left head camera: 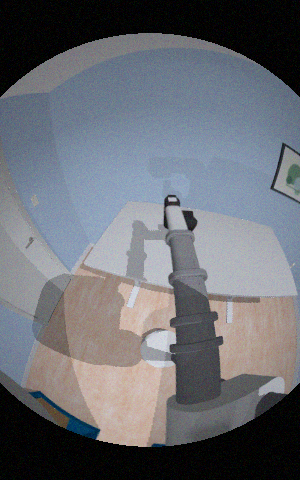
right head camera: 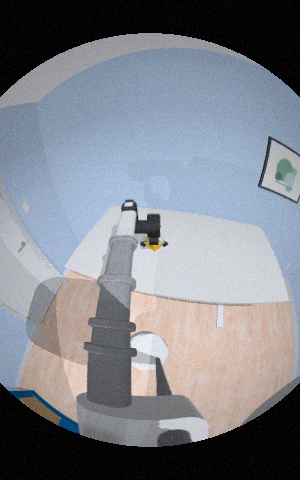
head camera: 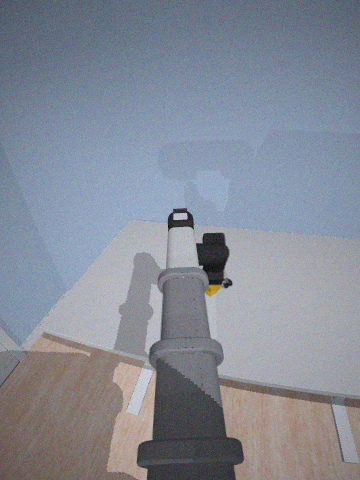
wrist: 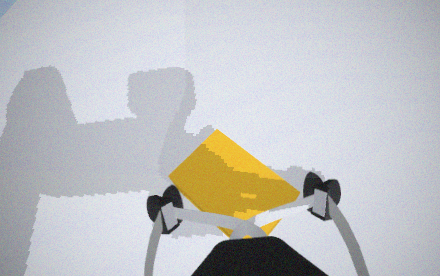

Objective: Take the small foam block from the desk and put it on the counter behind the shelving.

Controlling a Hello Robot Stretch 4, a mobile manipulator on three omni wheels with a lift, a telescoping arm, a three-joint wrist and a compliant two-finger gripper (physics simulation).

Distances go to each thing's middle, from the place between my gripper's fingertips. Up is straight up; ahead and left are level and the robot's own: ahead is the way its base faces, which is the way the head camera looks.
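Small foam block (wrist: 220, 177): my hand is 1 cm to the right of it and 2 cm below it.
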